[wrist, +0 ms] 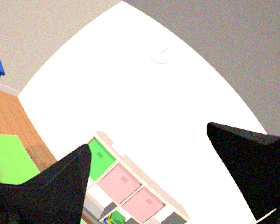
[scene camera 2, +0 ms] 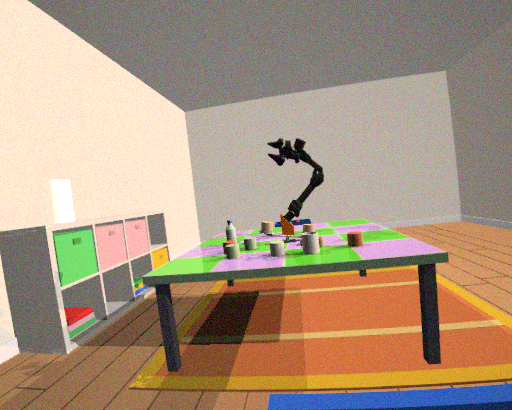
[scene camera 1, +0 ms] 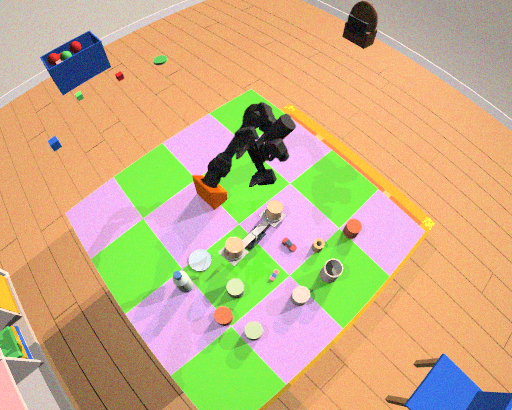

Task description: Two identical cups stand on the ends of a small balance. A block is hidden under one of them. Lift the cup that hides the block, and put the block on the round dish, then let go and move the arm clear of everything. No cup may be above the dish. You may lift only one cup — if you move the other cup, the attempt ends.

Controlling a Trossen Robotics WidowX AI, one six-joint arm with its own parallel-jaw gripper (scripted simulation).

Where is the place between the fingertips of my gripper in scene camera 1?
At 244, 173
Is my gripper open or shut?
Open.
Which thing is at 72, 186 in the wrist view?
My gripper.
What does my gripper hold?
Nothing.
